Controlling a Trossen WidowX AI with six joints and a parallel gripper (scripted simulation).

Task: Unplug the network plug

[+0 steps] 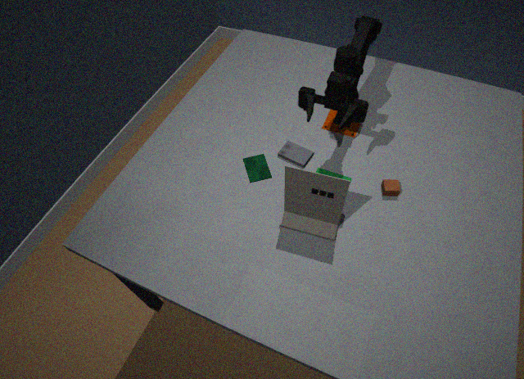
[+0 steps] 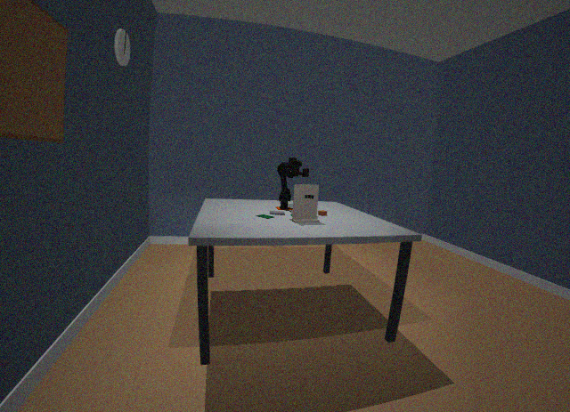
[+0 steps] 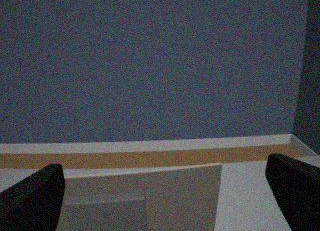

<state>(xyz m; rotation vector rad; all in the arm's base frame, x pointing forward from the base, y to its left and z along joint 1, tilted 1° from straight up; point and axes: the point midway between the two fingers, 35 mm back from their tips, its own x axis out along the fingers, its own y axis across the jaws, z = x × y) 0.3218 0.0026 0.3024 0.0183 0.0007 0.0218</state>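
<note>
Now: gripper tip 200 mm above the upright grey panel, 110 mm short of it and 40 mm to the right of it. The rest, counted from my gripper tip: green square: 300 mm below, 40 mm to the left, 40 mm behind; flat grey piece: 300 mm below, 120 mm behind, 110 mm to the right; orange block: 290 mm below, 230 mm to the left, 100 mm behind.
</note>
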